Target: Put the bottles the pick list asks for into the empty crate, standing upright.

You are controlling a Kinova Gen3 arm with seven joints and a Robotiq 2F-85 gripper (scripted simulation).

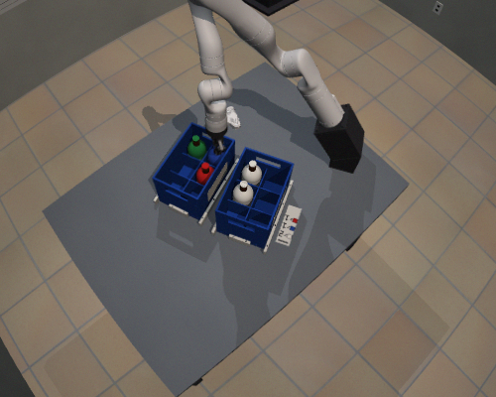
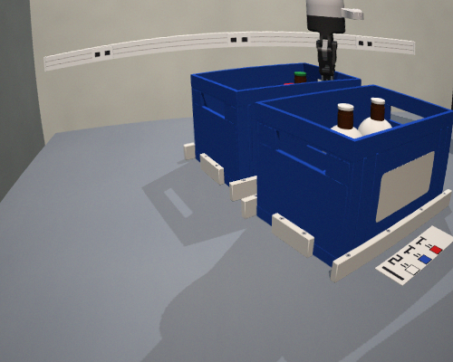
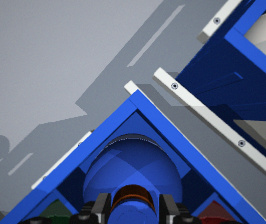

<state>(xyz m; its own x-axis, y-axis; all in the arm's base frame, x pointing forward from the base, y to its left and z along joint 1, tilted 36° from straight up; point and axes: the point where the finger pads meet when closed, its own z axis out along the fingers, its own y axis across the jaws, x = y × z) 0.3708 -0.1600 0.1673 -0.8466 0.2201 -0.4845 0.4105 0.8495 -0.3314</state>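
Now: the blue-label bottle 7 cm below my hand. Also, from my hand: white bottle 14 cm to the left, 7 cm below, 4 cm behind; green-label bottle 8 cm to the right, 7 cm below, 3 cm ahead; red-label bottle 8 cm ahead, 7 cm below, 3 cm to the left.
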